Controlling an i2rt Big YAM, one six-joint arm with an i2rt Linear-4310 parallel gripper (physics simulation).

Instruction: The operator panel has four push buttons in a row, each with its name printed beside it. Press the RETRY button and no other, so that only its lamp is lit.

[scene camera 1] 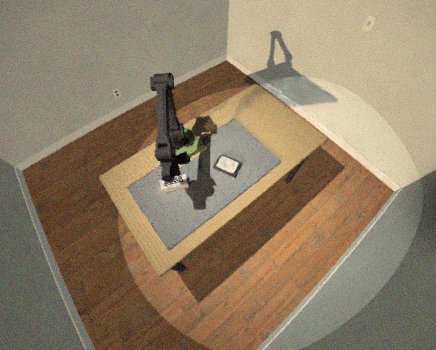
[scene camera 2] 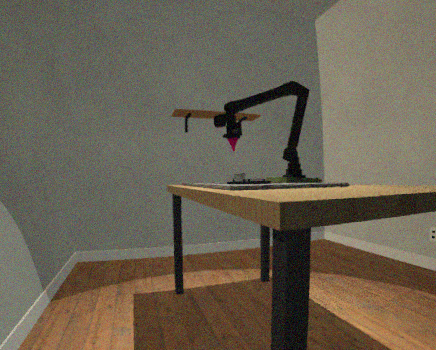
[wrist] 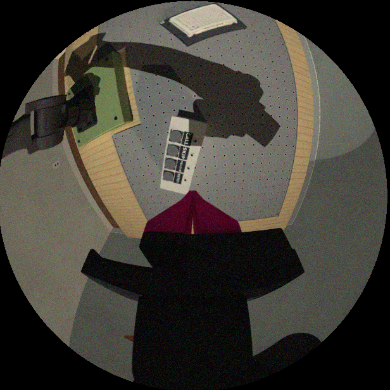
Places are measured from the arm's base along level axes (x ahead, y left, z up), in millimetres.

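Where they show: gripper, between the fingertips: (scene camera 2: 233,150); arm's base, origin of its link: (scene camera 1: 179,143) (scene camera 2: 293,177).
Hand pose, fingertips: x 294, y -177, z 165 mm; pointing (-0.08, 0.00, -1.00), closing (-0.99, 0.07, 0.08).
Note:
Things, the pixels of their top centre, and the offset from my fingertips. "spot": a spot on its surface instead. Level surfaces: height alone.
- operator panel, centre of its top: (scene camera 1: 173,181) dz -133, dx -37, dy -7 mm
- dark tray, a spot on its surface: (scene camera 1: 220,167) spot: dz -171, dx +27, dy +303 mm
- pale block, centre of its top: (scene camera 2: 249,178) (scene camera 1: 227,163) dz -163, dx +36, dy +355 mm
- mat, height of its surface: dz -189 mm
The operator panel (scene camera 1: 175,187) (wrist: 175,184) is a pale box lying on the grey perforated mat. In the wrist view it shows four round grey buttons in a row. The names CALL (wrist: 188,138) and SKIP (wrist: 184,152) are readable beside the two upper ones; the names beside the two lower ones are too blurred to read, so I cannot tell which is RETRY. No lamp looks lit. My gripper (scene camera 2: 233,149) (wrist: 192,195) is shut and empty, its crimson fingertips together, pointing down well above the table. In the wrist view the tips appear just below the panel's lower end. Scene camera 1 hides the fingers.
A dark tray (scene camera 1: 219,168) (wrist: 188,40) holding a pale block (scene camera 1: 228,164) (wrist: 202,19) lies on the mat (scene camera 1: 165,232) (wrist: 250,190). The arm's green base plate (wrist: 107,102) stands at the table edge. A wooden shelf (scene camera 2: 192,114) is on the wall. The arm's shadow reaches the panel's upper end.

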